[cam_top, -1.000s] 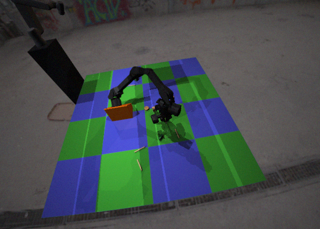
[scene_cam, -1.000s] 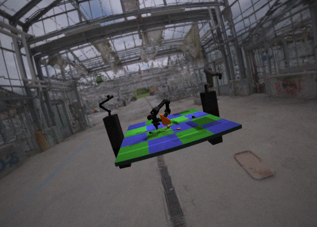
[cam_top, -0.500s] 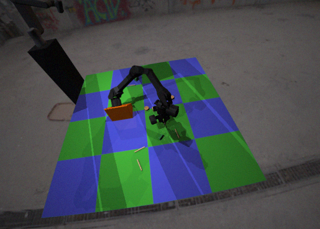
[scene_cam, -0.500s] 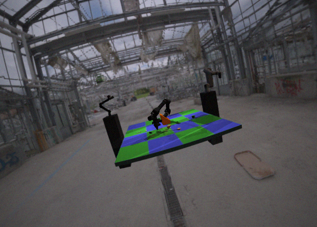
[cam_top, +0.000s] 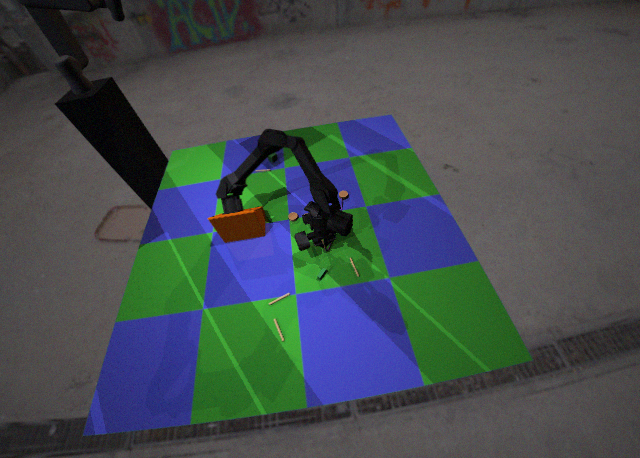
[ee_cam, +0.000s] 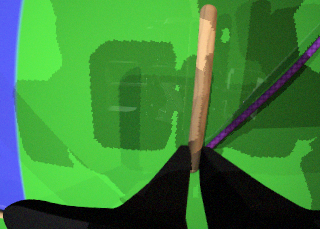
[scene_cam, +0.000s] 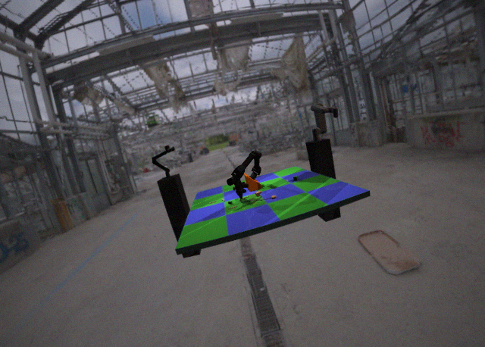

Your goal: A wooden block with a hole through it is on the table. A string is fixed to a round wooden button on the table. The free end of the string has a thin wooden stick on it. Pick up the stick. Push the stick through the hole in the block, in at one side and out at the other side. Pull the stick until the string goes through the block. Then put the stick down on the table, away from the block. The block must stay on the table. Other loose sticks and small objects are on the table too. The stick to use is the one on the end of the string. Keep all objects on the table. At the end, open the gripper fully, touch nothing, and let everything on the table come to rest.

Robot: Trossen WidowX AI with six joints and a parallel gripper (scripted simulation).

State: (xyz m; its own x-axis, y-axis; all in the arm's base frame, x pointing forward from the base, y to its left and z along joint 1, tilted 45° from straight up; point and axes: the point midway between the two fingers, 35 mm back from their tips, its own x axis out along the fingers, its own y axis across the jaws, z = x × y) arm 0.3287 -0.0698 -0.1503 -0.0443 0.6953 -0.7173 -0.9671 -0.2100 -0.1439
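The wooden block is 150 mm to the left of my gripper tip, 50 mm behind it and 10 mm below it. From my gripper tip the other things lie so: thin wooden stick: 10 mm to the left; round wooden button: 260 mm to the left, 110 mm ahead, 20 mm below; purple string: 10 mm below.
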